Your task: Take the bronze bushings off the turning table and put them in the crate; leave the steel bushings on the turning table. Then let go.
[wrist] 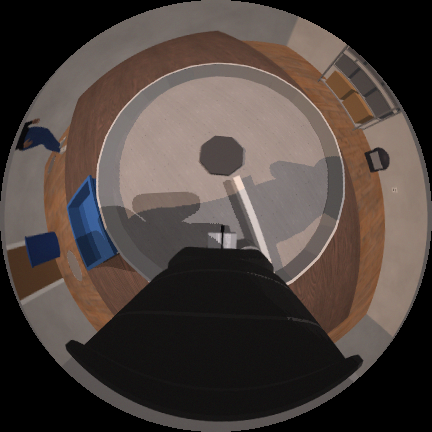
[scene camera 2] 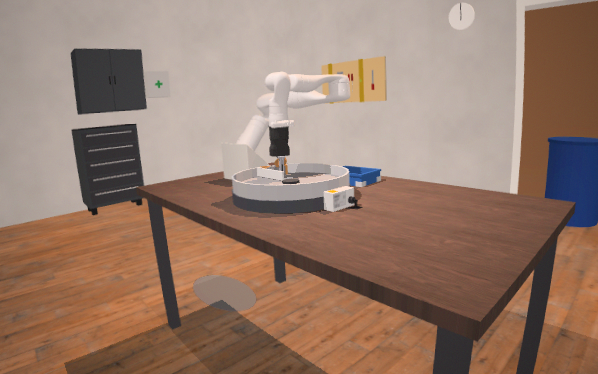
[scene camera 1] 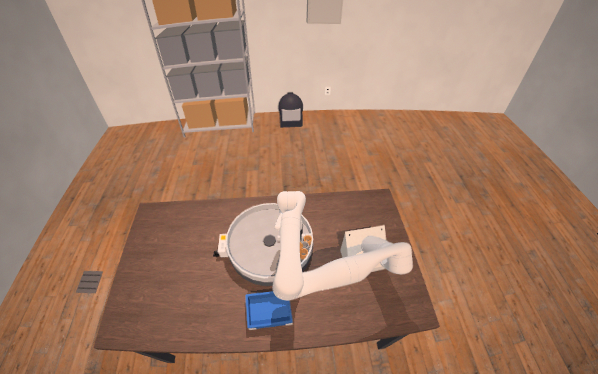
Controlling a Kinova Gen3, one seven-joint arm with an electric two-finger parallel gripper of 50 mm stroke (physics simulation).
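Frame: origin at the arm's base, x ahead, y left, z up, level; metres.
Seen in the pictures: gripper, fingertip midpoint: (wrist: 221,233); arm's base, link origin: (scene camera 2: 242,153) (scene camera 1: 370,245).
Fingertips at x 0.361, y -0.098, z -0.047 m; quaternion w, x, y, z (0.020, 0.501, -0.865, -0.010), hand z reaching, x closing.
Offsets run from my fingertips to a thing's top centre. "pt": to the spot under its first point.
My gripper (scene camera 2: 282,167) (wrist: 221,233) points down inside the turning table (scene camera 1: 250,225) (scene camera 2: 280,192) (wrist: 220,107). Its fingers are shut together with nothing between them; the arm hides them in scene camera 1. Bronze bushings (scene camera 1: 307,239) (scene camera 2: 278,162) lie in a cluster near the turning table's wall, on the robot base's side, close to the fingers. A steel bushing {0.019 m up, 0.064 m back, 0.022 m left} (scene camera 1: 305,245) lies among them. The arm and gripper hide part of the cluster, so I cannot tell the full number. The blue crate {0.022 m down, 0.144 m ahead, 0.281 m left} (scene camera 1: 248,312) (scene camera 2: 364,179) (wrist: 79,235) stands beside the turning table, with no bushings visible inside.
A low white bar {pt 0.003 m up, 0.017 m back, 0.044 m right} (scene camera 2: 270,173) (wrist: 254,217) stands on the turning table beside the gripper. A dark hub {0.011 m down, 0.097 m ahead, 0.051 m right} (scene camera 1: 269,240) (scene camera 2: 291,181) (wrist: 222,155) is at its centre. The raised rim surrounds the fingers. A white control box {pt 0.015 m down, 0.326 m ahead, 0.058 m right} (scene camera 1: 223,245) (scene camera 2: 339,199) is outside the rim.
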